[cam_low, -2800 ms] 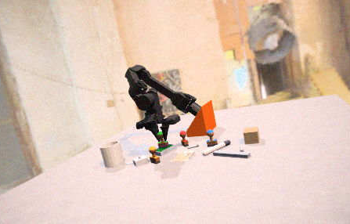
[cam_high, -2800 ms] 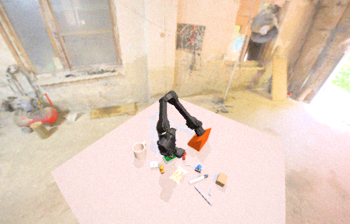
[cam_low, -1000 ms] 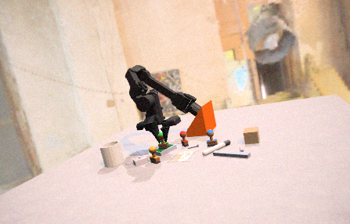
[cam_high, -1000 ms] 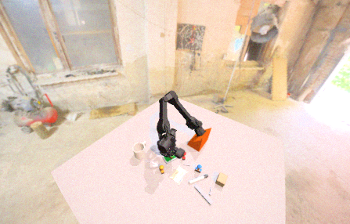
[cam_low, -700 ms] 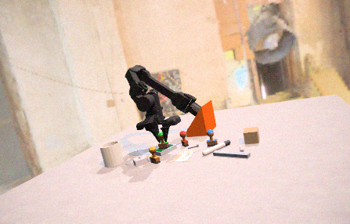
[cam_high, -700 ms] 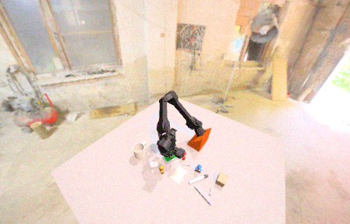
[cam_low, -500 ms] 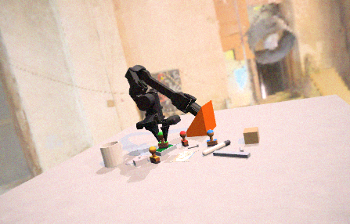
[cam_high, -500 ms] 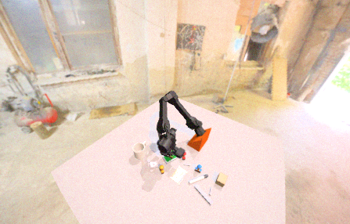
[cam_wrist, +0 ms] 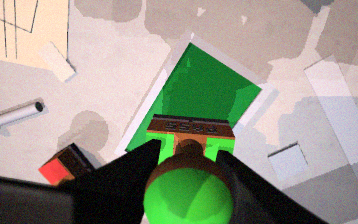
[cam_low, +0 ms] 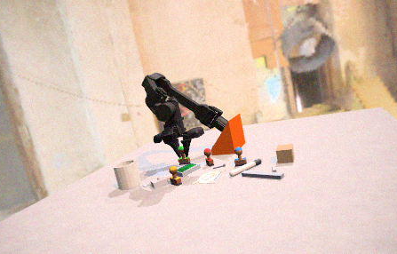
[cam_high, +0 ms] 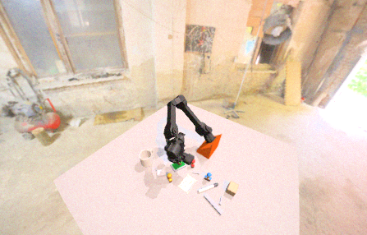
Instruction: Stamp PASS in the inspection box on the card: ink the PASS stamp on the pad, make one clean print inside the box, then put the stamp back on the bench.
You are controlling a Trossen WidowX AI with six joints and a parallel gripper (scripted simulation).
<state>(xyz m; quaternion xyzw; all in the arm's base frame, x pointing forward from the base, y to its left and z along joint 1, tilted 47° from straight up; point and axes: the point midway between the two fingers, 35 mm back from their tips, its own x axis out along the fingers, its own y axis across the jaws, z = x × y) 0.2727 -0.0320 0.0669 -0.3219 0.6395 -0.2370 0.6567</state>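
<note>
The green ink pad lies 50 mm below my gripper tip. The rest, counted from my gripper tip: yellow-knobbed stamp (110 mm ahead, 30 mm to the left, 40 mm below); then green stamp (right at my gripper tip); then red-knobbed stamp (70 mm behind, 70 mm to the left, 40 mm below).
</note>
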